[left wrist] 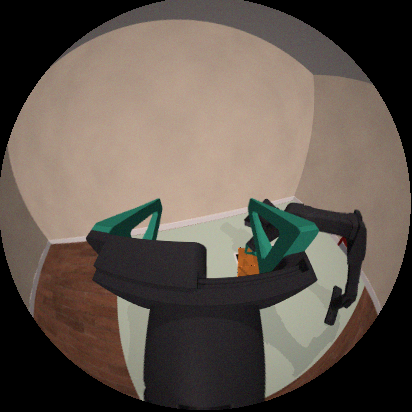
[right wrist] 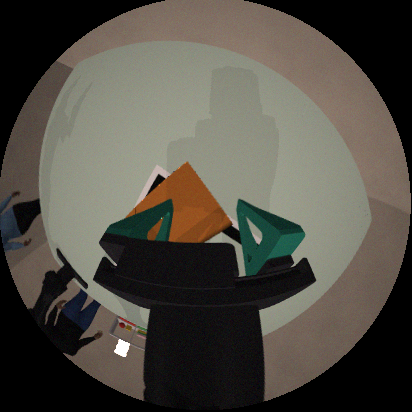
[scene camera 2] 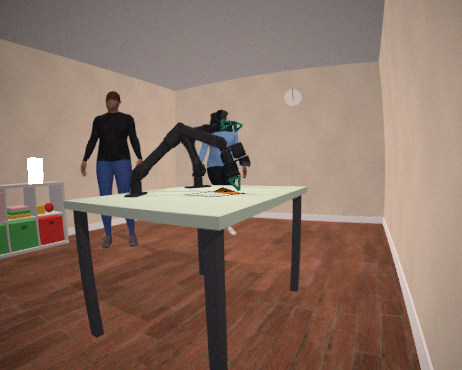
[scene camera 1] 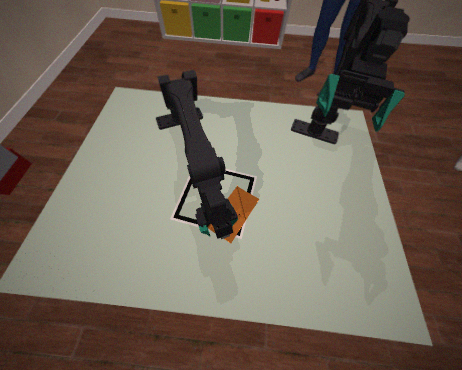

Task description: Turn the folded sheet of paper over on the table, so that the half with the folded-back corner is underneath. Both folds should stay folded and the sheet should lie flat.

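Note:
The folded orange sheet (scene camera 1: 247, 202) (scene camera 2: 222, 190) (left wrist: 246, 262) (right wrist: 190, 192) lies on the table, turned at an angle over one side of a black and white square outline (scene camera 1: 240, 174). A crease line crosses it. A darker folded strip shows along its lower right edge in the right wrist view. My right gripper (scene camera 1: 219, 231) (scene camera 2: 236, 188) (right wrist: 204, 203) is open, low over the sheet; one finger is over the paper and the other is past its edge. Its arm hides part of the sheet in scene camera 1. My left gripper (scene camera 1: 351, 120) (scene camera 2: 231, 126) (left wrist: 204, 202) is open, high above the table and away from the sheet.
The pale green table (scene camera 1: 125, 265) (scene camera 2: 165, 207) carries both arm bases. The right arm reaches across the outline. Shelves with coloured bins (scene camera 1: 236, 24) and a person in blue trousers (scene camera 1: 326, 35) are beyond the table. Another person, in light blue (scene camera 2: 215, 157), is behind the arms in scene camera 2.

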